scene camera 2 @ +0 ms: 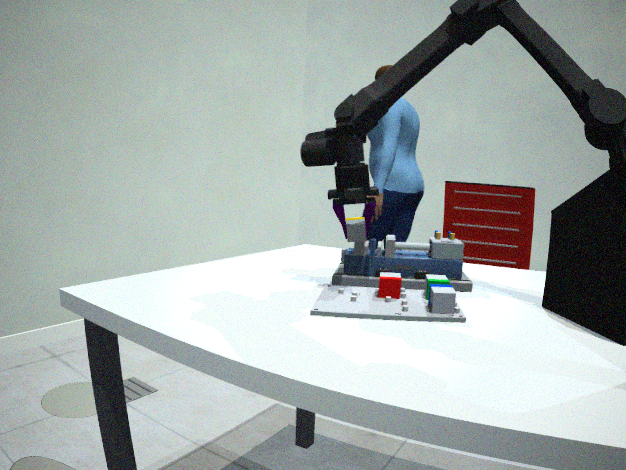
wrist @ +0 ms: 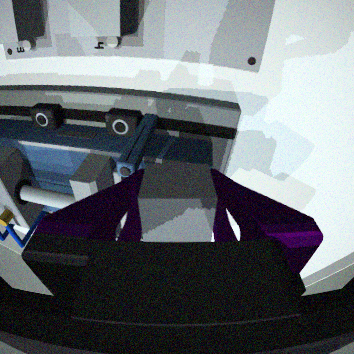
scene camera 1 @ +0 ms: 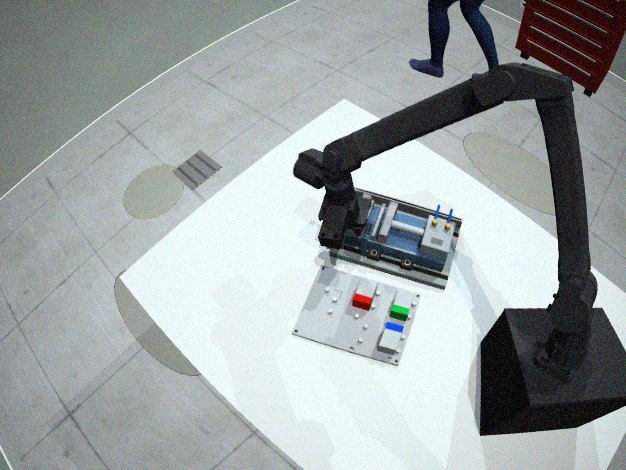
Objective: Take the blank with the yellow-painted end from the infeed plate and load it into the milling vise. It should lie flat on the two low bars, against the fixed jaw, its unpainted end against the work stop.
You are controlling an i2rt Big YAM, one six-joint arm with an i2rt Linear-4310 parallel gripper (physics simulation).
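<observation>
My gripper (scene camera 2: 355, 233) (wrist: 176, 176) is shut on the yellow-ended blank, a grey block (scene camera 2: 355, 230) (wrist: 177, 215) between its purple fingers. A yellow strip shows along the blank's upper edge in scene camera 2; its unpainted grey faces show in the wrist view. It is above the left end of the milling vise (scene camera 1: 429, 260) (scene camera 2: 419, 265) (wrist: 65, 135). The fixed jaw (scene camera 2: 360, 247) shows just below the blank; whether they touch is unclear. The blue work stop (scene camera 2: 373, 248) (wrist: 137, 145) is close beside the blank. The two low bars under the blank are hidden. In scene camera 1 the arm hides the blank.
The infeed plate (scene camera 1: 313, 323) (scene camera 2: 333, 307) lies in front of the vise, with red-ended (scene camera 1: 363, 298) (scene camera 2: 389, 286), green-ended (scene camera 1: 399, 311) and blue-ended (scene camera 1: 390, 338) (scene camera 2: 442, 300) blanks. The movable jaw (scene camera 1: 388, 222) (scene camera 2: 390, 246) (wrist: 92, 177) stands right of the gripper in scene camera 2. A person (scene camera 2: 396, 151) stands behind the table.
</observation>
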